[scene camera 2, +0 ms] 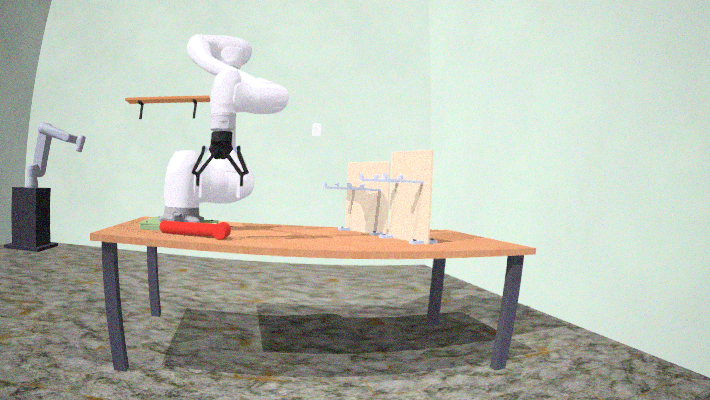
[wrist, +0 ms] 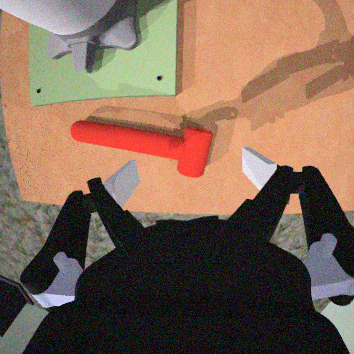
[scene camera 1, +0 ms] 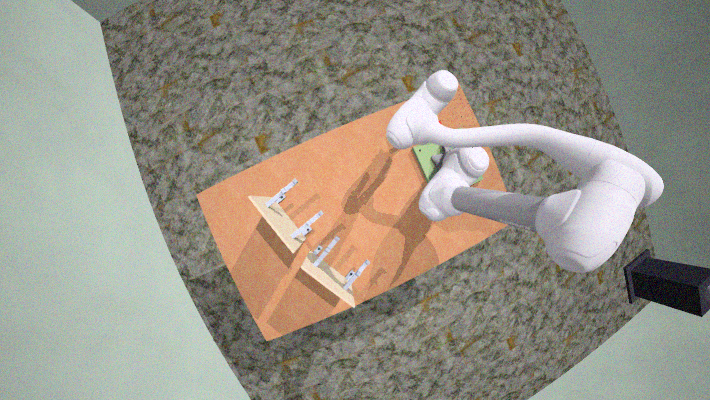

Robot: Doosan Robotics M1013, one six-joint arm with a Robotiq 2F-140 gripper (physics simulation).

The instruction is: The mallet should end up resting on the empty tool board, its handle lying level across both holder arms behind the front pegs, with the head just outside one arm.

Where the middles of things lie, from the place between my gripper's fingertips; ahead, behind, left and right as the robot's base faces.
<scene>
My hand is 90 mm past the red mallet point(scene camera 2: 222, 230) and 110 mm above it.
</scene>
